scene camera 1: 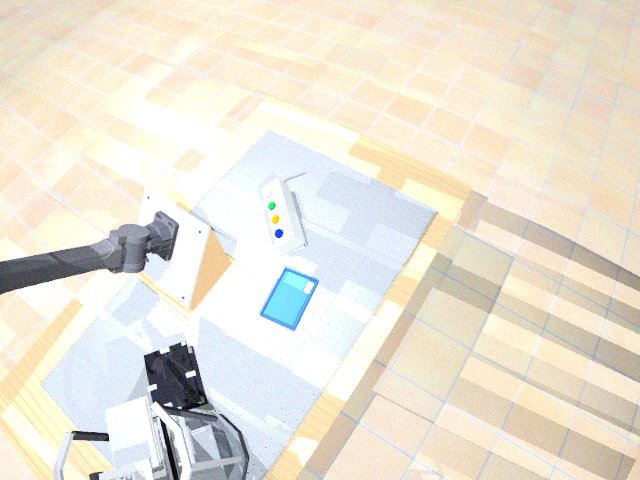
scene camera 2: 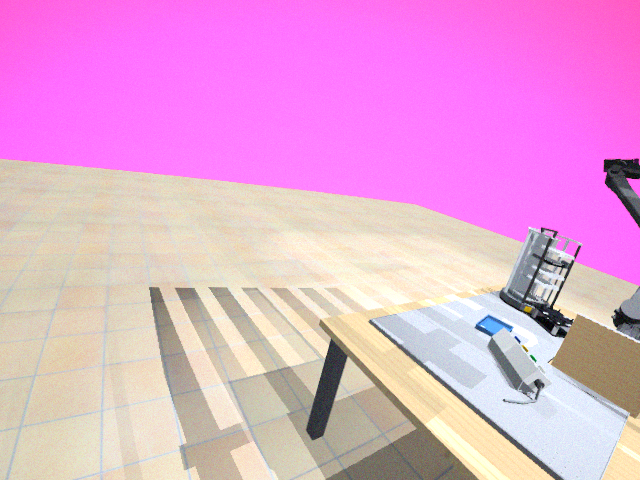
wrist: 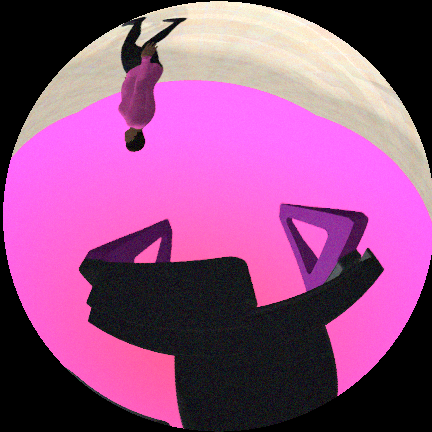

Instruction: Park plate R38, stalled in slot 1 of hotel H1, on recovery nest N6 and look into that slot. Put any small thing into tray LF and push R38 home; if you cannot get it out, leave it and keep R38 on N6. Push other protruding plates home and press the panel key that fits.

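Places are measured from the arm's base along level axes (x ahead, y left, z up), in metres.
Pixels of known places: gripper, fingertip midpoint: [wrist: 225,217]; arm's base, origin of the base link: [scene camera 1: 165,235] [scene camera 2: 620,349].
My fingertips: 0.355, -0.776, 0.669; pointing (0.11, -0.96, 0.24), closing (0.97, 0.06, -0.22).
Note:
Ahead of a thing's pixels: the offset from my fingertips to its top centre, as dx, dy, dz.
My gripper [wrist: 225,217] is open and empty, its two purple fingers wide apart against the pink sky. The hotel [scene camera 1: 131,428] [scene camera 2: 516,273], a pale rounded tower with dark posts and white levels inside, stands at the table's far end in scene camera 2. Plate R38 and slot 1 cannot be told apart. A black nest-like platform @[-0.105, +0.497, -0.729] [scene camera 1: 173,377] [scene camera 2: 555,321] lies at its foot; no label is readable. The blue tray @[+0.003, +0.856, -0.788] [scene camera 1: 286,304] [scene camera 2: 493,325] lies flat, with a white label. The key panel @[-0.164, +1.048, -0.722] [scene camera 1: 290,222] [scene camera 2: 515,359] has green, yellow and blue keys.
A board [scene camera 1: 199,258] [scene camera 2: 599,356], white in one view and brown in the other, stands upright beside the panel. A dark arm [scene camera 1: 131,248] reaches across its white side. A dark arm part [scene camera 2: 620,167] shows high at right. A person [wrist: 140,95] stands beyond.

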